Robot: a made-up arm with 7 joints.
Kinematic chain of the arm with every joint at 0, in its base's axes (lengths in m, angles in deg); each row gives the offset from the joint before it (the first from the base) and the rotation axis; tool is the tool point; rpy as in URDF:
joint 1: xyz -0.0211 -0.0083 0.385 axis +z
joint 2: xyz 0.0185 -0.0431 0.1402 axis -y
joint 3: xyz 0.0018 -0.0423 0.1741 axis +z
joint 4: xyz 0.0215 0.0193 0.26 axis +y
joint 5: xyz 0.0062 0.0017 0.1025 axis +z
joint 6: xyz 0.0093 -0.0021 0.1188 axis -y
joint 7: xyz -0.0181 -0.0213 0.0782 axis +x
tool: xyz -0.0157 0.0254 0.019 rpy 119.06 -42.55 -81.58
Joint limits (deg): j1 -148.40..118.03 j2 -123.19..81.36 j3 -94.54..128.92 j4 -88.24..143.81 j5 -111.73..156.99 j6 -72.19..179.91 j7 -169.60..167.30
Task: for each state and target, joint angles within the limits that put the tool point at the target. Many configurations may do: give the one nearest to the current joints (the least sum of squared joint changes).
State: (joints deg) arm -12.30 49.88 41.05 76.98 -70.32 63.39 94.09
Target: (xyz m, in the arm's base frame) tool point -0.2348 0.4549 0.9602
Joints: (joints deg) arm -54.27 56.15 45.32 46.98 -65.03 40.10 90.67
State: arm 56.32 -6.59 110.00 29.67 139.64 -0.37 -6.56
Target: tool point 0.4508 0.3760 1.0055
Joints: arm 44.53 -52.76 110.30 1.03 139.26 -11.06 2.92
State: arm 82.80 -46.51 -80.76 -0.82 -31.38 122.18 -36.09
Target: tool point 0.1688 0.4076 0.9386
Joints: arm 76.57 -40.84 -82.48 6.06 -31.91 115.22 -38.46
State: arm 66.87 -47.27 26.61 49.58 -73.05 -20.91 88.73
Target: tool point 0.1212 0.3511 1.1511
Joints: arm 64.43 -15.15 30.77 42.22 -74.13 -18.47 90.23
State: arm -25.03 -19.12 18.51 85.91 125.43 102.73 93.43
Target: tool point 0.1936 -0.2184 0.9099
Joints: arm -30.28 -7.86 12.59 68.18 118.57 98.73 91.71
